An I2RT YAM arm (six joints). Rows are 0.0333 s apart.
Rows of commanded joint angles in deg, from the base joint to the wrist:
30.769 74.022 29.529 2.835 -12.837 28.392
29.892 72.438 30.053 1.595 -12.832 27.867
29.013 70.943 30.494 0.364 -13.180 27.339
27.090 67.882 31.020 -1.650 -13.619 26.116
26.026 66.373 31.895 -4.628 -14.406 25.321
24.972 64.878 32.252 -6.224 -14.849 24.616
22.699 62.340 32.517 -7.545 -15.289 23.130
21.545 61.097 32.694 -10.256 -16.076 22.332
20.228 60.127 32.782 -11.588 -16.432 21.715
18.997 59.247 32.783 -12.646 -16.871 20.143
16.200 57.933 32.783 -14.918 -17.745 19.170
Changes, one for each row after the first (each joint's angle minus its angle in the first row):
-0.877 -1.584 0.524 -1.240 0.005 -0.525
-1.756 -3.079 0.965 -2.471 -0.343 -1.053
-3.679 -6.140 1.491 -4.485 -0.782 -2.276
-4.743 -7.649 2.366 -7.463 -1.569 -3.071
-5.797 -9.144 2.723 -9.059 -2.012 -3.776
-8.070 -11.682 2.988 -10.380 -2.452 -5.262
-9.224 -12.925 3.165 -13.091 -3.239 -6.060
-10.541 -13.895 3.253 -14.423 -3.595 -6.677
-11.772 -14.775 3.254 -15.481 -4.034 -8.249
-14.569 -16.089 3.254 -17.753 -4.908 -9.222

